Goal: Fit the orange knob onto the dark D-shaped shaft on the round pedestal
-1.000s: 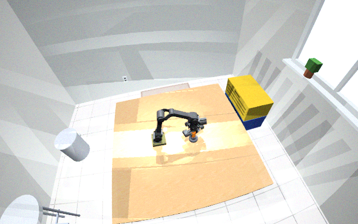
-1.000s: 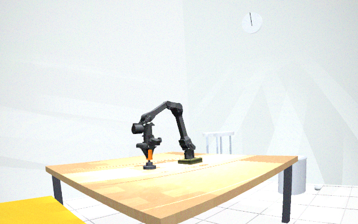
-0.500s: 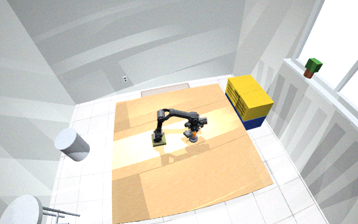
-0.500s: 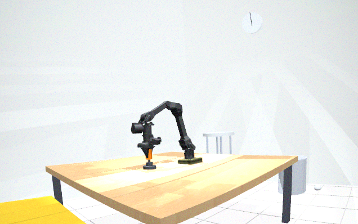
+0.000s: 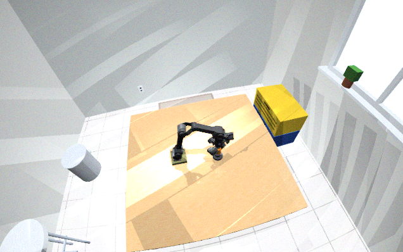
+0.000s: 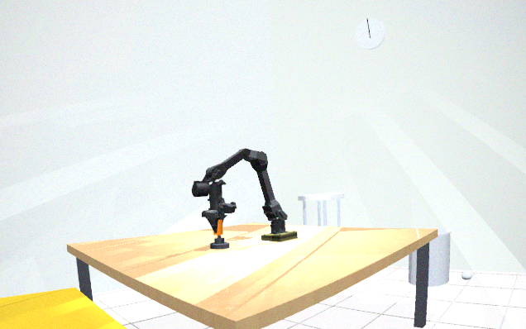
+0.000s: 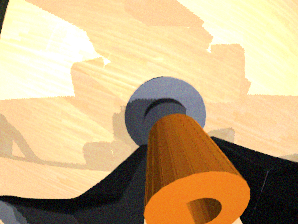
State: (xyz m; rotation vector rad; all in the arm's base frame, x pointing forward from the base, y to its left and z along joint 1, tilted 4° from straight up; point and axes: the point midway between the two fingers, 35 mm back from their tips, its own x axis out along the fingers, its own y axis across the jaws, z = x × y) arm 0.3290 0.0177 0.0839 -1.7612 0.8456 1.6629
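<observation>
Now: gripper tip 4 cm above the dark shaft. From my gripper tip the other things lie so: orange knob (2 cm above).
</observation>
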